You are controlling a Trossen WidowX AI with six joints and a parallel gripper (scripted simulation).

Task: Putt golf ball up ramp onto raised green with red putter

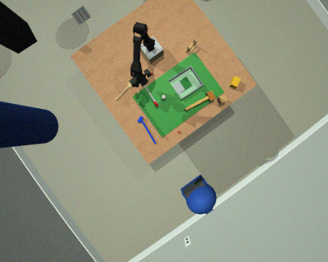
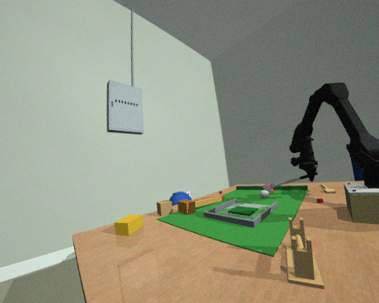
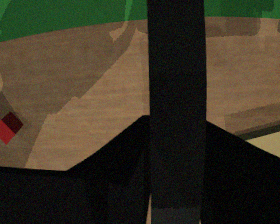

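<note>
Right now my gripper tip is 120 mm short of the red putter, 10 mm to the right of it and 10 mm above it. Round my gripper tip: green mat (260 mm ahead, 240 mm to the left, 70 mm below); blue putter (390 mm ahead, 190 mm to the right, 60 mm below); white golf ball (210 mm ahead, 100 mm to the left, 50 mm below).
</note>
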